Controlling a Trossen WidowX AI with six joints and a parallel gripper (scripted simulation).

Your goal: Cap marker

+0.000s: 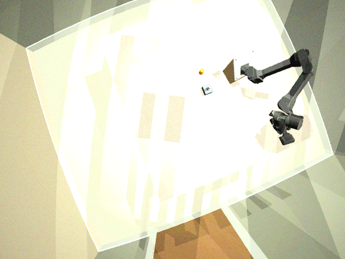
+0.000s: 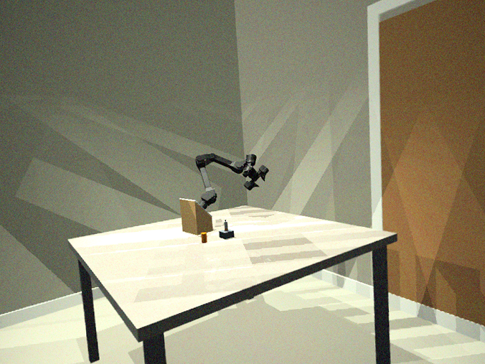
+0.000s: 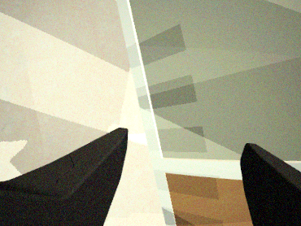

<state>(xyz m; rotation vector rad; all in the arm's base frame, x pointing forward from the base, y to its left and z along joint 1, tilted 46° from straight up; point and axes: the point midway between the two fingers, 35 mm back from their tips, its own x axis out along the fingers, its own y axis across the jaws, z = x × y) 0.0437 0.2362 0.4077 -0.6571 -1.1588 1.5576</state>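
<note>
The orange cap lies 210 mm ahead of my gripper tip, 610 mm to the right of it and 200 mm below it. The rest, counted from my gripper tip: dark holder block (230 mm ahead, 470 mm to the right, 210 mm below).
</note>
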